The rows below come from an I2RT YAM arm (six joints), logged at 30 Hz.
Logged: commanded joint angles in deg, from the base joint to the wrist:
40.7, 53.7, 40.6, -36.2, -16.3, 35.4
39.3, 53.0, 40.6, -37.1, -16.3, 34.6
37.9, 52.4, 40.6, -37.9, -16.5, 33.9
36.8, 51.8, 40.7, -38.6, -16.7, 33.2
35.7, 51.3, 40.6, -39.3, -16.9, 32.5
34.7, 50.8, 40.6, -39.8, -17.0, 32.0
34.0, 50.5, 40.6, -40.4, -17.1, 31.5
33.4, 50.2, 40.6, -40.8, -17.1, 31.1
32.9, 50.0, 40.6, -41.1, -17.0, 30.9
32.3, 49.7, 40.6, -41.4, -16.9, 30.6
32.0, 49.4, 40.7, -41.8, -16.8, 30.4
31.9, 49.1, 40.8, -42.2, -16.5, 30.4
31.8, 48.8, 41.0, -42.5, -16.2, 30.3
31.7, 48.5, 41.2, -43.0, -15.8, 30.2
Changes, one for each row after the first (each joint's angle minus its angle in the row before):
-1.4, -0.7, 0.0, -0.9, 0.0, -0.8
-1.4, -0.6, 0.0, -0.8, -0.2, -0.7
-1.1, -0.6, 0.1, -0.7, -0.2, -0.7
-1.1, -0.5, -0.1, -0.7, -0.2, -0.7
-1.0, -0.5, 0.0, -0.5, -0.1, -0.5
-0.7, -0.3, 0.0, -0.6, -0.1, -0.5
-0.6, -0.3, 0.0, -0.4, 0.0, -0.4
-0.5, -0.2, 0.0, -0.3, 0.1, -0.2
-0.6, -0.3, 0.0, -0.3, 0.1, -0.3
-0.3, -0.3, 0.1, -0.4, 0.1, -0.2
-0.1, -0.3, 0.1, -0.4, 0.3, 0.0
-0.1, -0.3, 0.2, -0.3, 0.3, -0.1
-0.1, -0.3, 0.2, -0.5, 0.4, -0.1

